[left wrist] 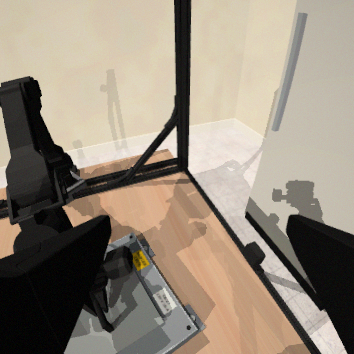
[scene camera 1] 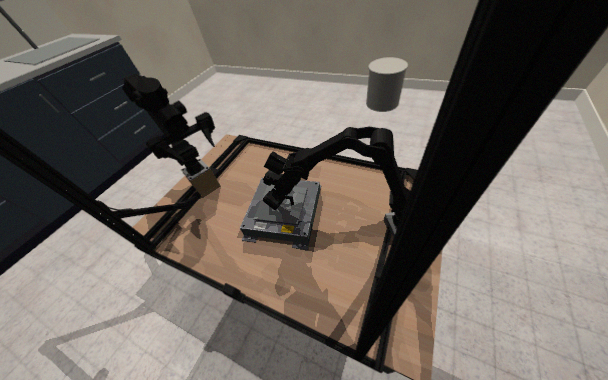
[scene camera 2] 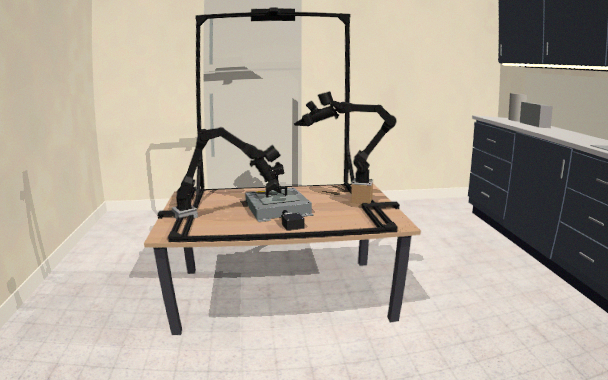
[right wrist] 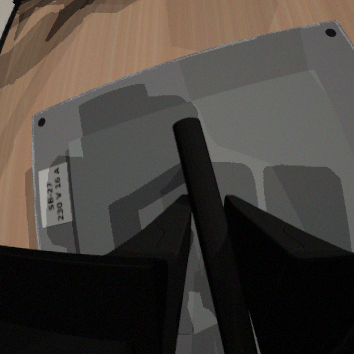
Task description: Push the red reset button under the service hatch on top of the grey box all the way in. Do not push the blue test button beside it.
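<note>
The grey box [scene camera 1: 313,202] [scene camera 2: 287,207] [left wrist: 177,327] [right wrist: 240,70] sits on the table. Its service hatch [right wrist: 280,125] lies closed on top, with a black bar handle [left wrist: 106,321] [right wrist: 188,142]. The red reset button and blue test button do not show; the hatch covers that area. My right gripper [scene camera 2: 274,190] [right wrist: 206,203] is shut on the hatch handle, with one finger on each side of the bar. My left gripper [scene camera 1: 212,145] [scene camera 2: 296,123] [left wrist: 199,223] is open and empty, high above the table and off to the side of the box.
A small black block [scene camera 2: 293,221] stands beside the box near the table edge. A yellow label [scene camera 1: 287,229] [left wrist: 141,260] and a white label [left wrist: 164,301] [right wrist: 55,195] are on the box. The black frame [scene camera 2: 347,65] rises from the wooden table [scene camera 1: 350,260]. A grey cylinder [scene camera 1: 385,85] stands beyond the table.
</note>
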